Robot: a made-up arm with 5 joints.
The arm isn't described. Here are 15 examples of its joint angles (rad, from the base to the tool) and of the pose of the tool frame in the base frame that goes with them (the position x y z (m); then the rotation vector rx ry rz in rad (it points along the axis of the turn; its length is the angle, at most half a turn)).
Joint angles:
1: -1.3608 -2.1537 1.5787 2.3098 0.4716
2: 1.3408 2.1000 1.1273 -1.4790 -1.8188
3: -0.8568 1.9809 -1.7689 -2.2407 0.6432
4: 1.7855 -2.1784 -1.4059 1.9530 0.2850
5: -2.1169 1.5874 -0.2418 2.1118 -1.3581
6: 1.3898 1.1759 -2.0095 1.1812 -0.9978
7: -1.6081 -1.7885 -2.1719 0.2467 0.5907
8: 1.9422 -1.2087 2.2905 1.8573 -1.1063
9: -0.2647 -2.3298 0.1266 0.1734 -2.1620
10: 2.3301 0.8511 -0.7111 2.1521 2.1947
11: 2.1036 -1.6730 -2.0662 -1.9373 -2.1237
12: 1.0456 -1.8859 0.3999 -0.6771 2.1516
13: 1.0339 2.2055 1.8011 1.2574 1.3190
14: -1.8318 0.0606 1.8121 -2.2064 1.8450
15: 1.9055 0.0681 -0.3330 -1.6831 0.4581
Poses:
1: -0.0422 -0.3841 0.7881 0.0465 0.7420 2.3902
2: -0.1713 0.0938 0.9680 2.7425 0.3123 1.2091
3: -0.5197 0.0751 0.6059 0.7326 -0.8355 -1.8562
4: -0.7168 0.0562 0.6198 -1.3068 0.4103 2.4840
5: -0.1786 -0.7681 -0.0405 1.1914 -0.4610 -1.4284
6: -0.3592 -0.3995 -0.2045 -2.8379 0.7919 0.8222
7: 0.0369 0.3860 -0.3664 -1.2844 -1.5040 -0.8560
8: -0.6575 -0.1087 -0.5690 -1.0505 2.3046 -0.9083
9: -0.0878 -0.6789 0.7802 -2.3035 -0.6468 -1.1847
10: 0.1975 0.2102 -0.4335 -0.3865 -0.6331 -2.0927
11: -0.2545 0.4562 0.5624 0.4160 -2.1674 0.3074
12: 0.2271 0.7590 0.4139 0.3048 0.8804 -1.6756
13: 0.0877 0.0189 1.0679 0.4836 1.7326 0.9326
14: -0.9862 0.1739 0.0022 -0.3298 0.3202 -0.2938
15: -0.4146 0.8324 -0.2737 -1.3622 2.0504 0.6257
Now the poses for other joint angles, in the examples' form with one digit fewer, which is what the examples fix.
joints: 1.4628 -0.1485 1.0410 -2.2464 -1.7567
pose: -1.017 0.339 0.107 0.319 0.600 2.459
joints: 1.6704 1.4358 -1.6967 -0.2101 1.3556
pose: -0.695 -0.054 -0.423 0.978 -1.427 1.190
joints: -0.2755 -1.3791 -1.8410 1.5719 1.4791
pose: -0.219 -0.382 -0.426 -0.664 -1.635 0.968
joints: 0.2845 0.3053 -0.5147 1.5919 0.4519
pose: 0.262 0.272 0.586 -0.385 0.507 -1.447
